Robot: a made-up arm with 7 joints.
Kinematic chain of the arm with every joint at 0, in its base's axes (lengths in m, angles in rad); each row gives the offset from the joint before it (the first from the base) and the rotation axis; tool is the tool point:
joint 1: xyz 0 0 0.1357 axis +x
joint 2: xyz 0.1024 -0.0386 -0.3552 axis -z
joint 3: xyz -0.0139 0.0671 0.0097 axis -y
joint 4: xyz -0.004 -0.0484 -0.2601 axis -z
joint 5: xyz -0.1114 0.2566 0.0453 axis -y
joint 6: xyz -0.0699 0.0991 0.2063 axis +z
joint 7: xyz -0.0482 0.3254 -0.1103 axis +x
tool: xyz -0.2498 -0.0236 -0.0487
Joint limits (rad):
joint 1: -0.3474..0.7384
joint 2: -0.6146..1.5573
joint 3: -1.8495..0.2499
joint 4: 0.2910..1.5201
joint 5: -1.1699..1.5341
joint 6: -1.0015..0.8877
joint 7: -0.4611..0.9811
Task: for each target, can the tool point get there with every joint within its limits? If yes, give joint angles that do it. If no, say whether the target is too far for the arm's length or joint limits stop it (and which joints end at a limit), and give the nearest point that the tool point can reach.
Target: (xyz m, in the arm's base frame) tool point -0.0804 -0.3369 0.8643
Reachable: no: joint limits stop it (at a limit: joint 1, joint 3, joint 4, joint 6, joint 7) | nearest point -0.2041 0.1608 0.5987 | short by 0.578 m
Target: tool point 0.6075 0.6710 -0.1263
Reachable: yes | joints 0.1235 1.2666 -1.6575 0.9777 0.6596 0.6635 -0.0886
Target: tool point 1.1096 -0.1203 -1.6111
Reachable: no: too far | nearest point 0.6602 -0.0763 -0.9715 | short by 0.783 m
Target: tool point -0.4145 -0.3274 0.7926
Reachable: no: joint limits stop it (at a limit: joint 1, joint 2, joint 3, joint 4, joint 6, joint 7) | nearest point -0.4149 0.0195 0.4732 | short by 0.471 m
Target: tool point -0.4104 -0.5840 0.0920
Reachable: no: joint limits stop it (at a limit: joint 1, joint 2, joint 3, joint 4, joint 5, joint 6) | nearest point -0.6514 -0.4430 -0.1730 | short by 0.385 m
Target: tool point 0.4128 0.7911 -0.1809
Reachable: yes | joints 0.2615 0.2970 -1.0587 0.5873 -0.8199 -0.3009 0.2192
